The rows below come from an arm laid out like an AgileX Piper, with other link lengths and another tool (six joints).
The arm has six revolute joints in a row. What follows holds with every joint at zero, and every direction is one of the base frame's.
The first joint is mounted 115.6 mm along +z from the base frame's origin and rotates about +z.
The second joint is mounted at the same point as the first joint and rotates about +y.
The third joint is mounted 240 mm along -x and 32.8 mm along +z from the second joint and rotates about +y.
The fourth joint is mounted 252.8 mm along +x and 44.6 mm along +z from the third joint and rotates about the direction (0.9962, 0, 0.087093).
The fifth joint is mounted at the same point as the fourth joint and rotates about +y.
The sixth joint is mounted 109.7 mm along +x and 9.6 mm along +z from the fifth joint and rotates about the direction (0.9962, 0, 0.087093).
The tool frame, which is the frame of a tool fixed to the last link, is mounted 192.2 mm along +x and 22 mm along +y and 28.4 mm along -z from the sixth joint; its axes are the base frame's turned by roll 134.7, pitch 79.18 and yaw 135.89 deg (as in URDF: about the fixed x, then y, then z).
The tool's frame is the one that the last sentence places.
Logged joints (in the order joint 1, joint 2, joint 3, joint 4, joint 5, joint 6), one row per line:
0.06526 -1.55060 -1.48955 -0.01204 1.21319 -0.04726
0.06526 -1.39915 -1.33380 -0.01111 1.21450 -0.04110
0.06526 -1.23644 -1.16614 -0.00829 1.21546 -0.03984
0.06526 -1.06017 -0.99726 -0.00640 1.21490 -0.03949
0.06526 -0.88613 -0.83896 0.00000 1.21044 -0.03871
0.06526 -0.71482 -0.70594 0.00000 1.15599 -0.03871
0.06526 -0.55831 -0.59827 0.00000 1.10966 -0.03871
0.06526 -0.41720 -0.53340 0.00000 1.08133 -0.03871
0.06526 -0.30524 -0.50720 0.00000 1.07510 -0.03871
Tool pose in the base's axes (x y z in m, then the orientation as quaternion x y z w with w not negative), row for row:
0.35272 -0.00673 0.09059 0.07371 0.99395 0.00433 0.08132
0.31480 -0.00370 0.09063 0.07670 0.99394 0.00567 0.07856
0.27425 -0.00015 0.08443 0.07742 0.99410 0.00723 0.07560
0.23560 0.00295 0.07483 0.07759 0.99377 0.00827 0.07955
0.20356 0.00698 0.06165 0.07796 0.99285 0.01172 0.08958
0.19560 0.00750 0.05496 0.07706 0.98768 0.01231 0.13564
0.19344 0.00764 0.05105 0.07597 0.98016 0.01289 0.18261
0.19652 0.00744 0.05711 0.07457 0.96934 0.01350 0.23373
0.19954 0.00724 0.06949 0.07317 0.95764 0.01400 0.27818
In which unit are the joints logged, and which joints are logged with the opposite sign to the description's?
The joints are logged in radians. Opposite sign: joint 1, joint 2.
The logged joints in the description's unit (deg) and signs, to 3 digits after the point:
-3.739 88.843 -85.345 -0.690 69.511 -2.708
-3.739 80.165 -76.421 -0.637 69.586 -2.355
-3.739 70.843 -66.815 -0.475 69.641 -2.283
-3.739 60.743 -57.139 -0.367 69.609 -2.263
-3.739 50.772 -48.069 0.000 69.353 -2.218
-3.739 40.956 -40.447 0.000 66.233 -2.218
-3.739 31.989 -34.278 0.000 63.579 -2.218
-3.739 23.904 -30.562 0.000 61.956 -2.218
-3.739 17.489 -29.060 0.000 61.599 -2.218

